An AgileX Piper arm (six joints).
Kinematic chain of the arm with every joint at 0, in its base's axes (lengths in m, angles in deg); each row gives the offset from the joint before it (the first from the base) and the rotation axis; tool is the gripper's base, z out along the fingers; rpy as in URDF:
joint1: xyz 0 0 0.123 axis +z
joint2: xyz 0 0 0 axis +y
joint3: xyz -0.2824 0 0.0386 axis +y
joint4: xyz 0.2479 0 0.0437 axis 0.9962 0 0.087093
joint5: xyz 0 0 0 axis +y
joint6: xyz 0.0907 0 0.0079 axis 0.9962 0 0.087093
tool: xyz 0 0 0 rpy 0 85 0
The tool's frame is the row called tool.
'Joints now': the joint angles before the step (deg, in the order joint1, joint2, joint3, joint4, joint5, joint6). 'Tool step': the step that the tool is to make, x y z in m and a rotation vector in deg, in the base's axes. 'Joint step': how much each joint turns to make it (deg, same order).
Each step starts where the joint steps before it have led.
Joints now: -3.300, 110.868, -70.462, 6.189, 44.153, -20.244
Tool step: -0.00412, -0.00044, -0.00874, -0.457, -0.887, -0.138
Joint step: -0.001, 0.000, 2.398, -0.244, -3.328, 0.000
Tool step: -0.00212, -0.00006, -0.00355, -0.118, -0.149, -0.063
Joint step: 0.001, -0.001, 0.978, -0.047, -1.139, 0.001
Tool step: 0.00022, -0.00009, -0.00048, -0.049, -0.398, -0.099
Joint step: -0.001, 0.000, 0.166, 0.000, -0.573, 0.054
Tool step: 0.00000, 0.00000, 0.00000, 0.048, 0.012, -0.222
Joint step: 0.000, 0.000, 0.000, 0.000, 0.000, 0.228
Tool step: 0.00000, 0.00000, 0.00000, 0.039, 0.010, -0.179
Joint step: 0.000, 0.000, 0.000, 0.000, 0.000, 0.183
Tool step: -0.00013, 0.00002, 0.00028, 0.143, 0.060, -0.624
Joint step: 0.001, -0.047, -0.001, -0.001, 0.075, 0.647
